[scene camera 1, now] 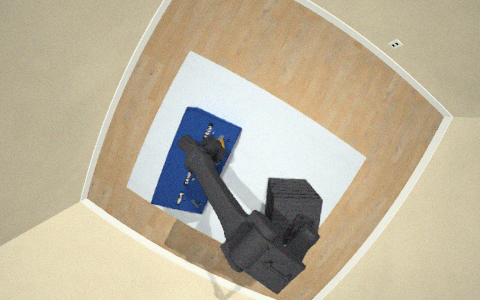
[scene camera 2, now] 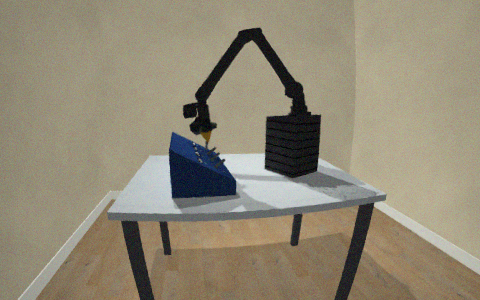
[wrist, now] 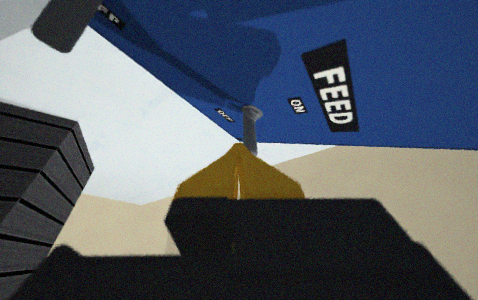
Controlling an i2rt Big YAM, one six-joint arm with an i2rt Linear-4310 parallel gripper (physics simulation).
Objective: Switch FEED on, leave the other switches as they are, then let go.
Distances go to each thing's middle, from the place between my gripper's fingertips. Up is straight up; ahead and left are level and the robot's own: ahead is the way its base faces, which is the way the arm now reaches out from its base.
I see my gripper 180 mm to the right of the blue sloped switch box [scene camera 1: 177,187], 70 mm short of it and 60 mm above it.
